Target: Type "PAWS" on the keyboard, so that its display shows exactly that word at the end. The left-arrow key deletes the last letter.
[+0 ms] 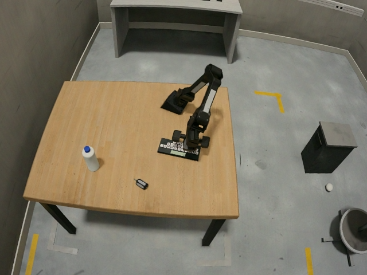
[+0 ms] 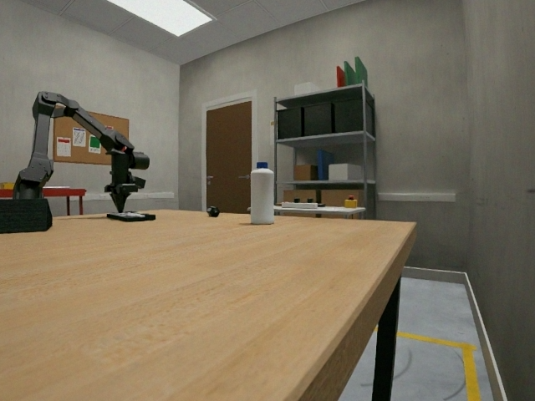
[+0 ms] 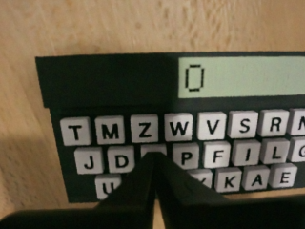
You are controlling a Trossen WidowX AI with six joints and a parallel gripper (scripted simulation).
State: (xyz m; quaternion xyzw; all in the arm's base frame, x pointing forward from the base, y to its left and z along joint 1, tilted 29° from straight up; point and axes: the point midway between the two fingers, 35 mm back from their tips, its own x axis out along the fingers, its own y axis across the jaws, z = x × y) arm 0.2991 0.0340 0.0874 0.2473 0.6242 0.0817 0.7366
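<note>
Right now the left-arrow key is 10 mm behind my hand, 150 mm to the right of it and 40 mm below it. The rest, counted from my hand: small black object 220 mm ahead, 240 mm to the right, 30 mm below.
</note>
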